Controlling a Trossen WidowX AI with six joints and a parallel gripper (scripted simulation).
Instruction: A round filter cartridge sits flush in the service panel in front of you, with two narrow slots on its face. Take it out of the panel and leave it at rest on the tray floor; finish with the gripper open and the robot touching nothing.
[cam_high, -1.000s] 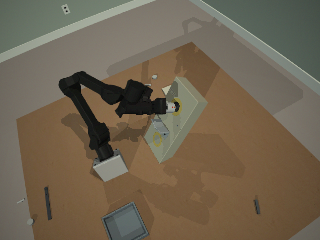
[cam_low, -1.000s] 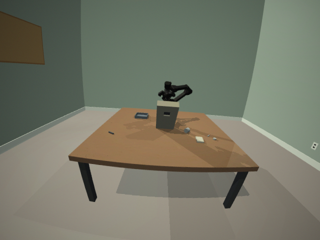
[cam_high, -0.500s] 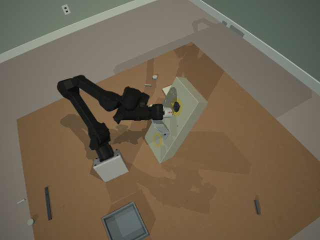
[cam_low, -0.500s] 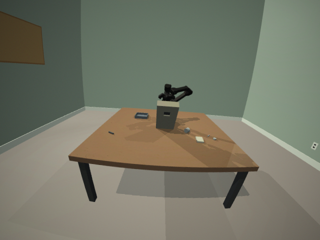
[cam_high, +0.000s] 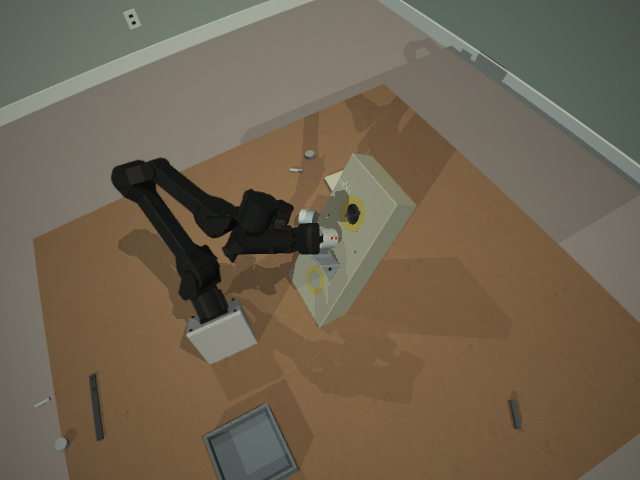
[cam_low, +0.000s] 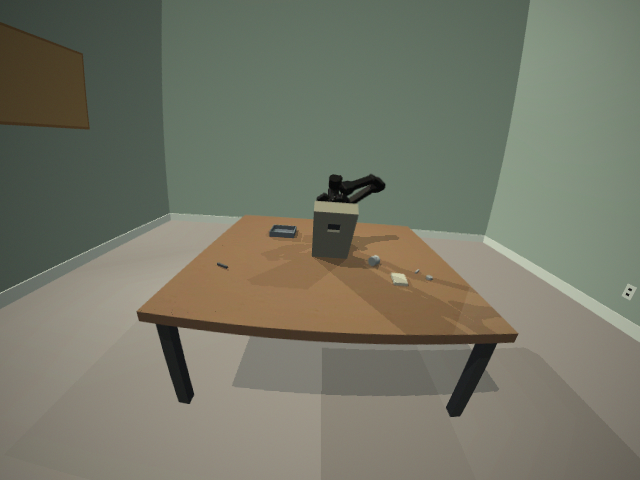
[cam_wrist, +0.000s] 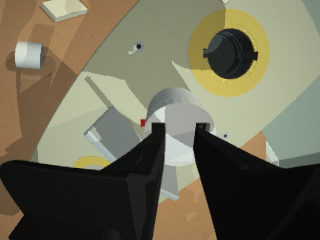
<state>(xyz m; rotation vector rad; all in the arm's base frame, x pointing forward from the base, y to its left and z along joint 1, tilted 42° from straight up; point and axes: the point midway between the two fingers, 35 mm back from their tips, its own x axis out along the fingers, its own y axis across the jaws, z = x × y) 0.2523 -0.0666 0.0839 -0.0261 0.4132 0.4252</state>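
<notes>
Now: the round filter cartridge 1 cm ahead of my gripper tip and 1 cm below it. From my gripper tip the other things lie so: beige service panel (5 cm ahead, 5 cm below); cream block (20 cm ahead, 31 cm to the left, 19 cm below); small grey bracket (7 cm below).
</notes>
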